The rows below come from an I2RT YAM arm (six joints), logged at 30 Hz.
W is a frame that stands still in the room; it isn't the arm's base.
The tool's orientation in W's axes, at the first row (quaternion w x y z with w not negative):
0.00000, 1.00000, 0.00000, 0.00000
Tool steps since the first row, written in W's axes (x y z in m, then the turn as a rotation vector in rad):
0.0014, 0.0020, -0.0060, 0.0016, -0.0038, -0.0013
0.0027, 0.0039, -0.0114, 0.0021, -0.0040, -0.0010
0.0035, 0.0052, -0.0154, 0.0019, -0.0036, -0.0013
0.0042, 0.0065, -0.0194, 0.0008, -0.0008, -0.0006
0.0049, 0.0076, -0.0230, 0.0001, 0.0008, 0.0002
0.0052, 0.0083, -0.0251, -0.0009, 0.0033, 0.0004
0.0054, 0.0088, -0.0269, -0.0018, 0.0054, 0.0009
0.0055, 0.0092, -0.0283, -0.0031, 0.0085, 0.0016
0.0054, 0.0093, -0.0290, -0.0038, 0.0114, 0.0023
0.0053, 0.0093, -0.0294, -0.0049, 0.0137, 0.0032
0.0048, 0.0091, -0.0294, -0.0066, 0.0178, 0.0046
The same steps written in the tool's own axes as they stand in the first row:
0.0014, -0.0020, 0.0060, 0.0016, 0.0038, 0.0013
0.0027, -0.0039, 0.0114, 0.0021, 0.0040, 0.0010
0.0035, -0.0052, 0.0154, 0.0019, 0.0036, 0.0013
0.0042, -0.0065, 0.0194, 0.0008, 0.0008, 0.0006
0.0049, -0.0076, 0.0230, 0.0001, -0.0008, -0.0002
0.0052, -0.0083, 0.0251, -0.0009, -0.0033, -0.0004
0.0054, -0.0088, 0.0269, -0.0018, -0.0054, -0.0009
0.0055, -0.0092, 0.0283, -0.0031, -0.0085, -0.0016
0.0054, -0.0093, 0.0290, -0.0038, -0.0114, -0.0023
0.0053, -0.0093, 0.0294, -0.0049, -0.0137, -0.0032
0.0048, -0.0091, 0.0294, -0.0066, -0.0178, -0.0046

